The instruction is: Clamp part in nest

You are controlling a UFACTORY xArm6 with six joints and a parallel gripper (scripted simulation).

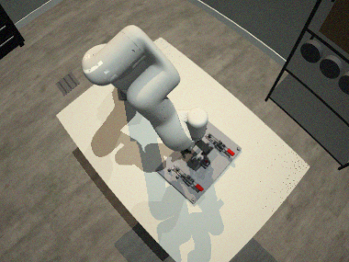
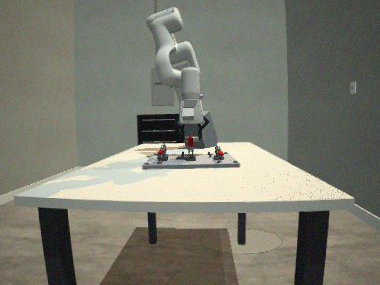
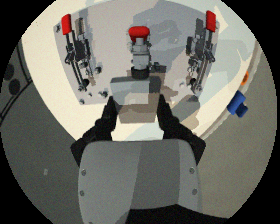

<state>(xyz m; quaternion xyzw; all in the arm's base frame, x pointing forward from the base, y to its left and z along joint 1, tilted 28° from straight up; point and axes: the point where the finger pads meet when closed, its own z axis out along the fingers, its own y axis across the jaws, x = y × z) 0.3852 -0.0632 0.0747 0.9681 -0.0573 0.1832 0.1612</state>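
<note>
The grey block part lies 10 mm below my hand. Also, from my hand: grey fixture plate (100 mm below, 50 mm ahead, 10 mm to the right).
</note>
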